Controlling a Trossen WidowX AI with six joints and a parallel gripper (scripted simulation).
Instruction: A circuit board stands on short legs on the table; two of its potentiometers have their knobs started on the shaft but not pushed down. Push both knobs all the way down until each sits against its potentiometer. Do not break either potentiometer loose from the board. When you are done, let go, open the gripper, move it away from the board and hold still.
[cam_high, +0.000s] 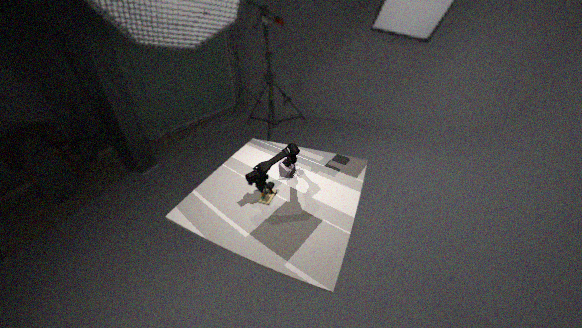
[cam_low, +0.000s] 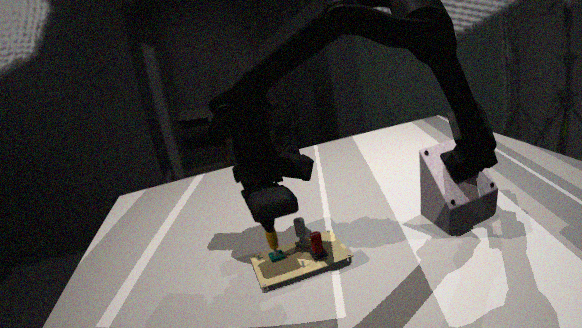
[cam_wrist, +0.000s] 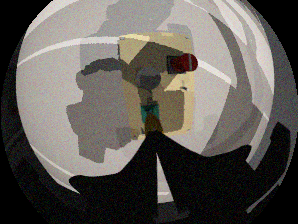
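Now: the red knob 7 cm behind my gripper tip, 4 cm to the left of it and 2 cm below it. Round my gripper tip: yellow knob: 1 cm below.
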